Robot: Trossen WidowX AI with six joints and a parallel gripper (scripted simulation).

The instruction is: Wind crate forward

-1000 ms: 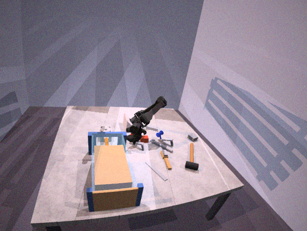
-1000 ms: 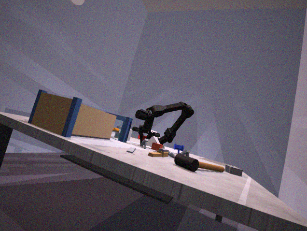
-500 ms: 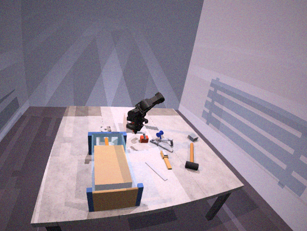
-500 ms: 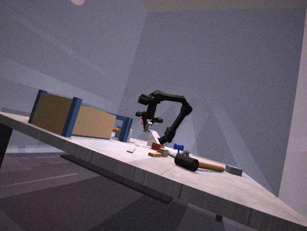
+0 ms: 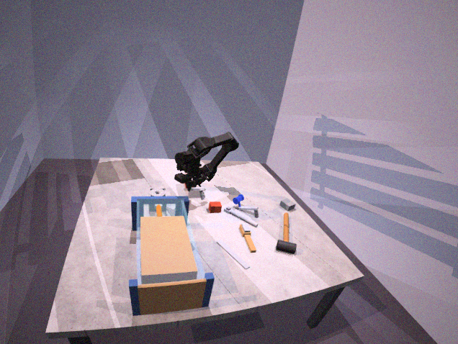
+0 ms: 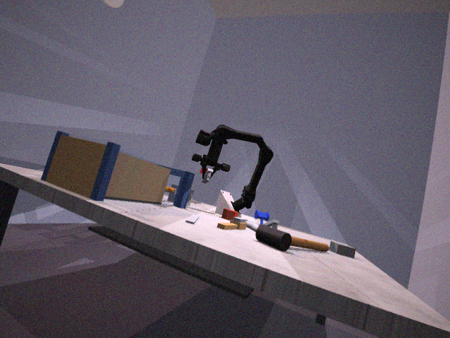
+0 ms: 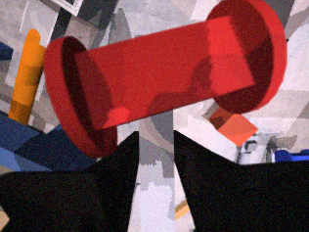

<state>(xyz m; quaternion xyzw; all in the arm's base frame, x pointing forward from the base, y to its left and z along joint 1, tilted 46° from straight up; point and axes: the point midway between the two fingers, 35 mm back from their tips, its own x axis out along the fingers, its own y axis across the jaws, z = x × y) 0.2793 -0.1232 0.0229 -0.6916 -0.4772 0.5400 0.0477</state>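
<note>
Now: gripper tip 40 mm past the red winch handle grip, 30 mm to the left of it and 30 mm below it. The rest, counted from my gripper tip: winch handle (20 mm above); then pale winch body (80 mm behind, 170 mm to the right, 120 mm below); then wooden brush (190 mm ahead, 270 mm to the left, 130 mm below).
</note>
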